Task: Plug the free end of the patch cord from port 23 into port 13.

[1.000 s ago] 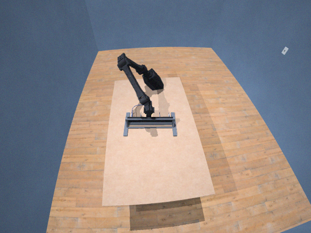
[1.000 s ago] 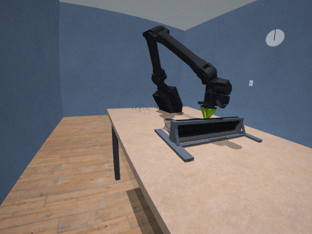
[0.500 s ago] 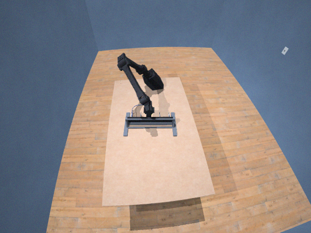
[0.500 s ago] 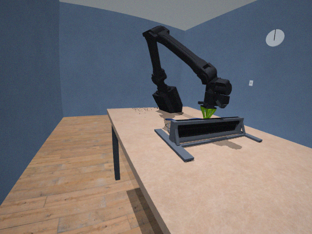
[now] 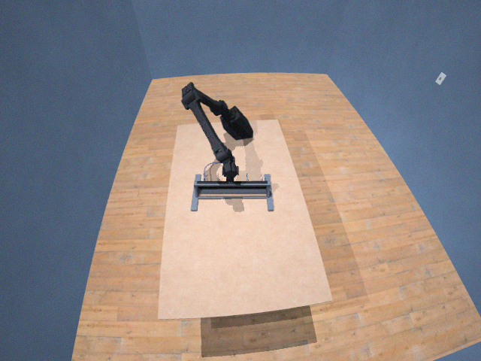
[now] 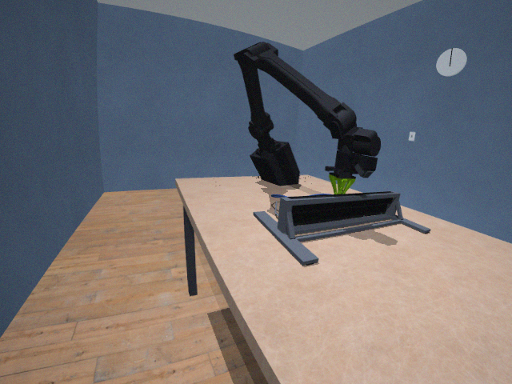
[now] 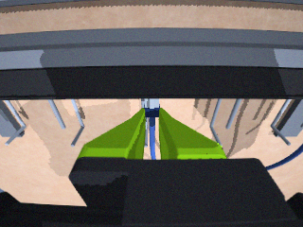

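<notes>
The plug lies 2 cm ahead of my hand.
</notes>
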